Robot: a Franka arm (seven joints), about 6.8 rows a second.
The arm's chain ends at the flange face. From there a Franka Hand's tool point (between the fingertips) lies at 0.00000 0.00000 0.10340 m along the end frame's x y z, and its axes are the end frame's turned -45 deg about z.
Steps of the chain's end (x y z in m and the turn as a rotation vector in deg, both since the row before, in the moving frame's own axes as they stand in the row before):
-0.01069, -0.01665, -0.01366, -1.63, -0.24, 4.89
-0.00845, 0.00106, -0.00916, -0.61, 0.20, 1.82
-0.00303, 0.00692, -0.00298, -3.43, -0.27, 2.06
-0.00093, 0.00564, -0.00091, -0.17, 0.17, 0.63
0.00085, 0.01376, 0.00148, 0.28, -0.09, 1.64
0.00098, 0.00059, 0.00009, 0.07, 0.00, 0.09
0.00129, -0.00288, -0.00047, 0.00, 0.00, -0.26
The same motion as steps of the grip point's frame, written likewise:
0.00176, -0.01766, -0.01370, -0.98, -1.32, 4.89
-0.00726, -0.00420, -0.00917, -0.57, -0.29, 1.82
-0.01183, 0.00669, -0.00317, -2.23, -2.62, 2.06
-0.00465, 0.00376, -0.00091, -0.24, 0.00, 0.63
-0.00888, 0.00986, 0.00148, 0.26, 0.13, 1.64
0.00037, 0.00102, 0.00009, 0.05, 0.05, 0.09
0.00295, -0.00112, -0.00047, 0.00, 0.00, -0.26

